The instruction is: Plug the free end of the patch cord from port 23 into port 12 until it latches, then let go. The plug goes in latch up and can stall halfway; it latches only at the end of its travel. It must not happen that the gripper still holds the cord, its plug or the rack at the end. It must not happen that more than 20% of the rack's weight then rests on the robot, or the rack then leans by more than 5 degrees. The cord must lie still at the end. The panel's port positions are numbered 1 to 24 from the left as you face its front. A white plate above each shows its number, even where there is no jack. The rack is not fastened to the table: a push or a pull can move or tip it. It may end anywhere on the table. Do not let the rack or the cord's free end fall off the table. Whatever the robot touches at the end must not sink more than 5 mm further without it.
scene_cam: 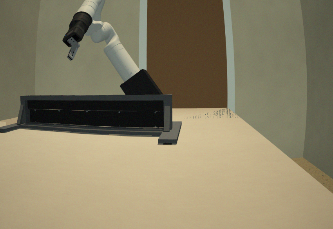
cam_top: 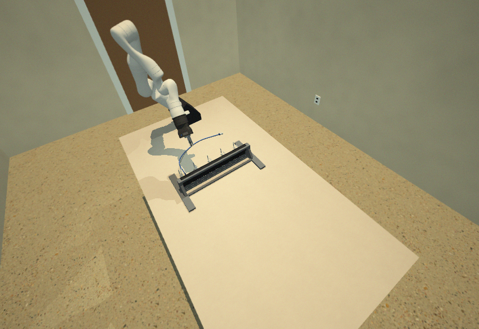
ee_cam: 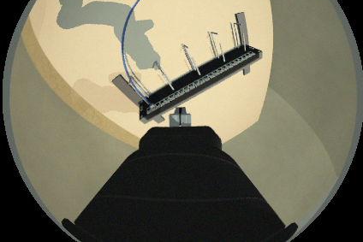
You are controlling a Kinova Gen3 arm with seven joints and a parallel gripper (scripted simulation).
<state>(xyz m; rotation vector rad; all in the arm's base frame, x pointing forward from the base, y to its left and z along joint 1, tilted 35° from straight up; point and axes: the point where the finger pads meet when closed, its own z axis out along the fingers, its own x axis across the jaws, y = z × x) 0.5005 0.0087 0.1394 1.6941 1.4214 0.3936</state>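
Now: the plug 280 mm to the left of my hand, 230 mm below it and 220 mm behind it.
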